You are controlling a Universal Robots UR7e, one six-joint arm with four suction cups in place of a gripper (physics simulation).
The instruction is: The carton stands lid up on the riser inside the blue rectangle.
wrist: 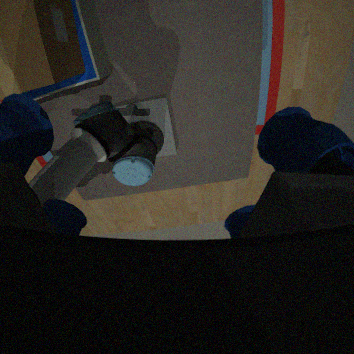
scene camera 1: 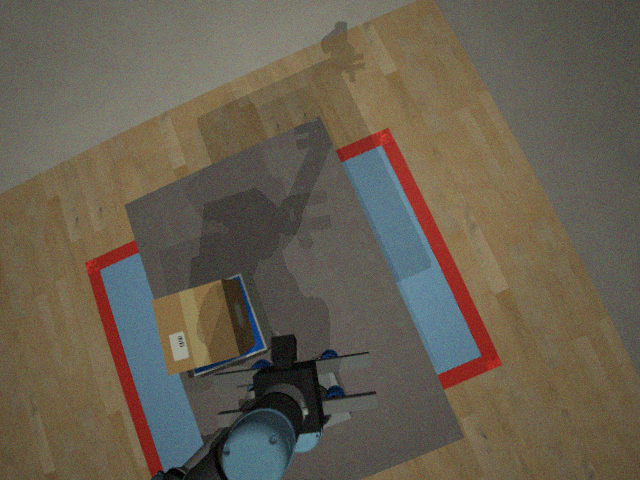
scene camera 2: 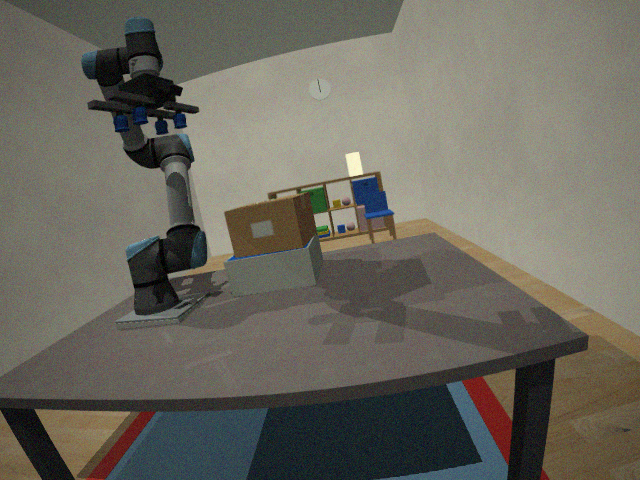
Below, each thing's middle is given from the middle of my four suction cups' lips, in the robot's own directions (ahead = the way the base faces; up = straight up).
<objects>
Now: suction cup 22 cm short of the brown carton (scene camera 1: 207, 324), 29 cm to the right of it and 35 cm above it. Round my suction cup: grey riser (scene camera 2: 282, 270): 21 cm ahead, 29 cm to the left, 49 cm below.
</objects>
